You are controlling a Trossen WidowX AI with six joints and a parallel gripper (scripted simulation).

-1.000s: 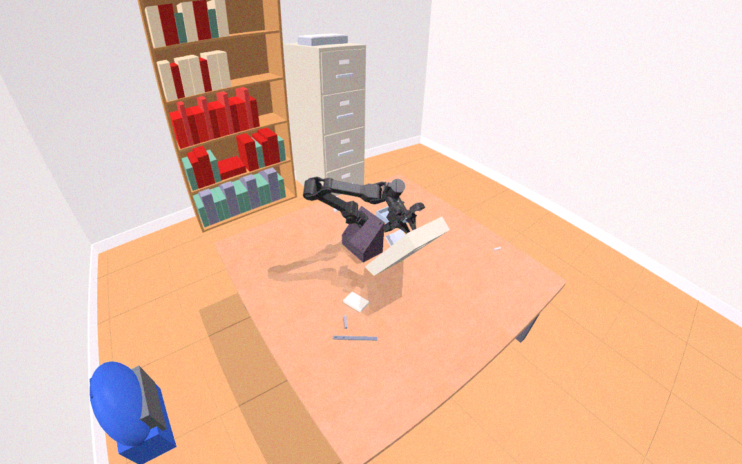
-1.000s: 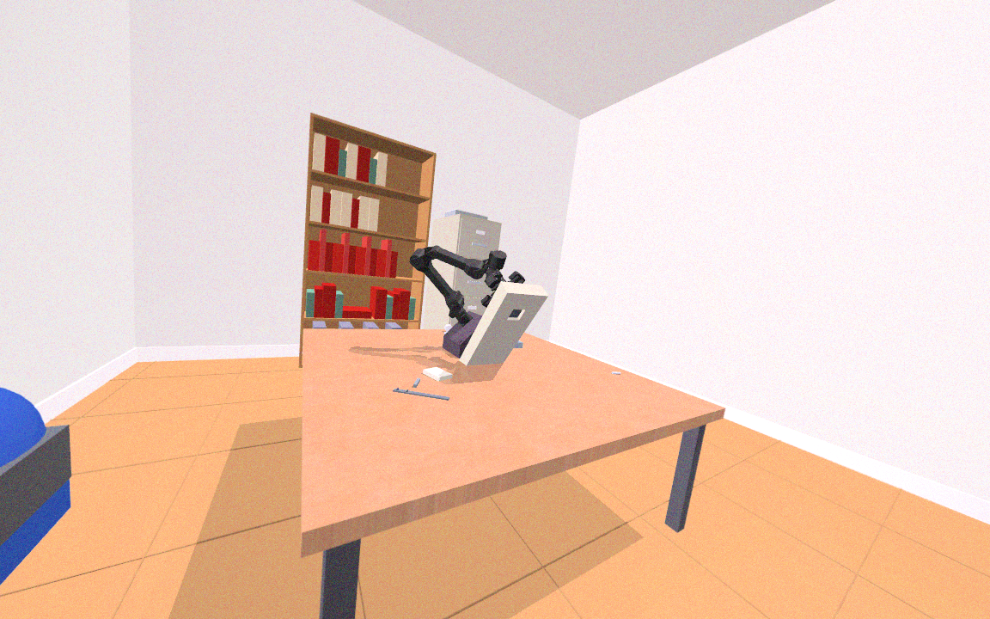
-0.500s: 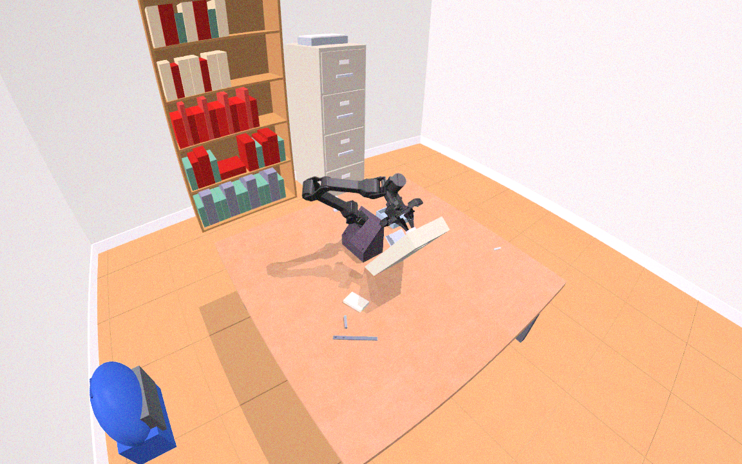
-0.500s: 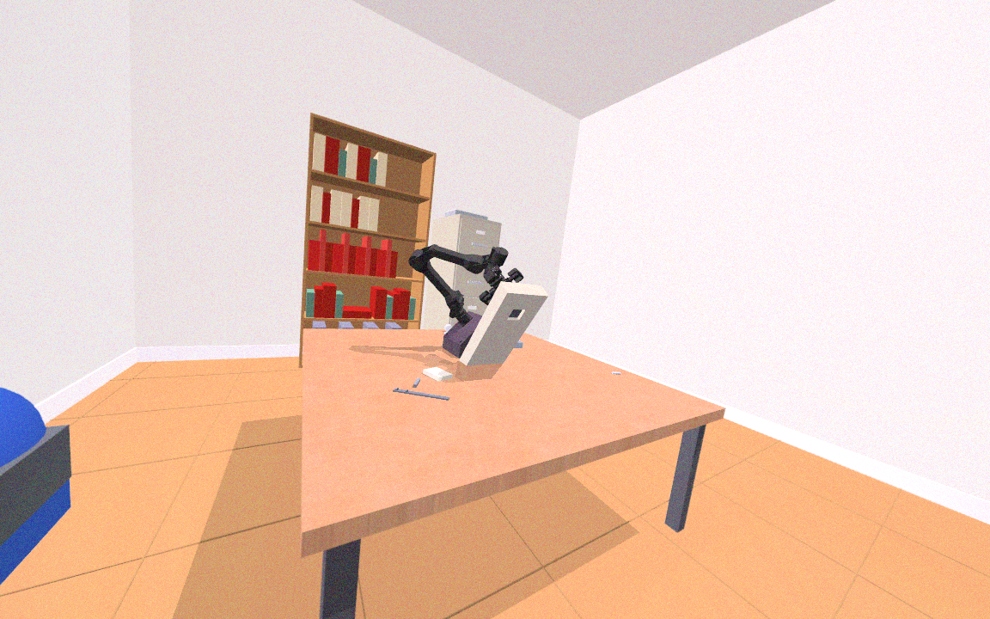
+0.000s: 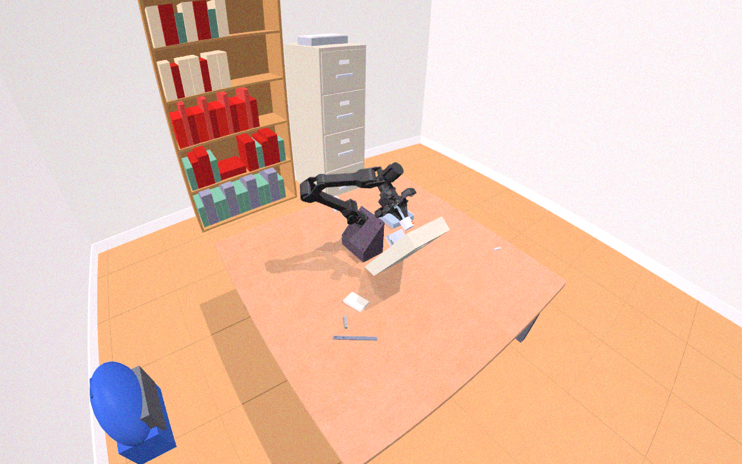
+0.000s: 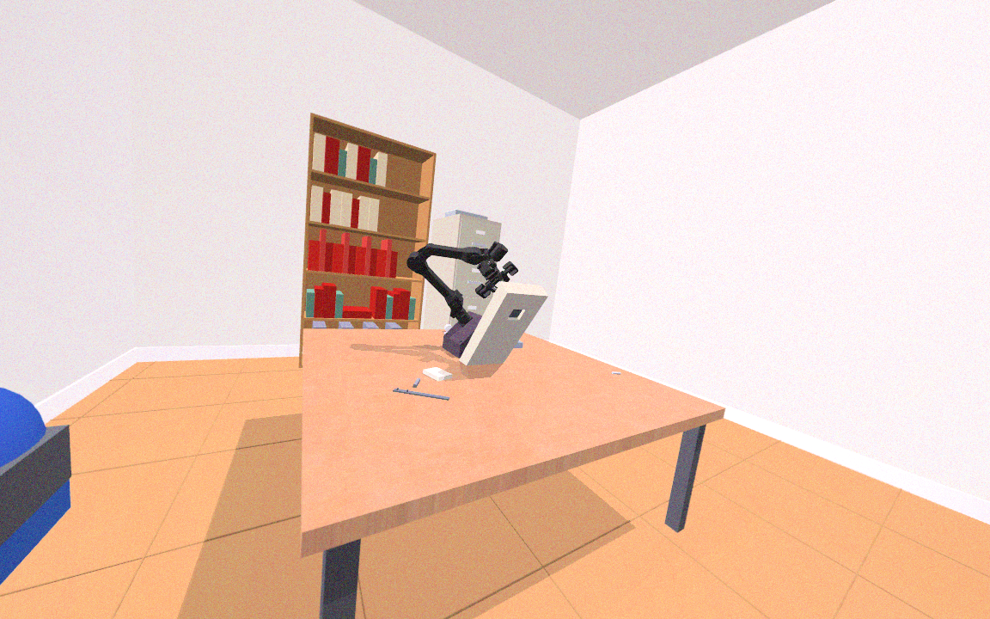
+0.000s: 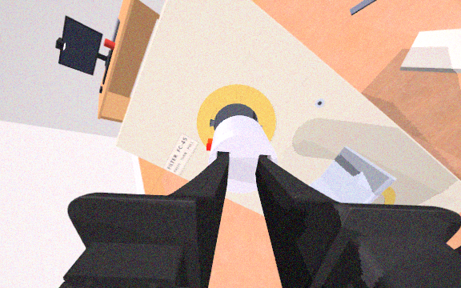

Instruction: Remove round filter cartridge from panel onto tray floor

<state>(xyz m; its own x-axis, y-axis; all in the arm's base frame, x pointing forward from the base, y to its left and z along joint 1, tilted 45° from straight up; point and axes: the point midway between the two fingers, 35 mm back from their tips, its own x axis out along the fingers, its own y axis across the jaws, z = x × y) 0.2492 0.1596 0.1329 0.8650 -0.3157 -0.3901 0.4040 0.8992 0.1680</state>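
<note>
Right now my gripper tip is 38 cm past the blue-grey tray, 26 cm to the right of it and 30 cm above it. From my gripper tip the other things lie so: round filter cartridge (1 cm ahead, 1 cm below); then white pad (3 cm ahead, 25 cm to the right, 30 cm below); then short grey piece (9 cm ahead, 34 cm to the right, 30 cm below).
</note>
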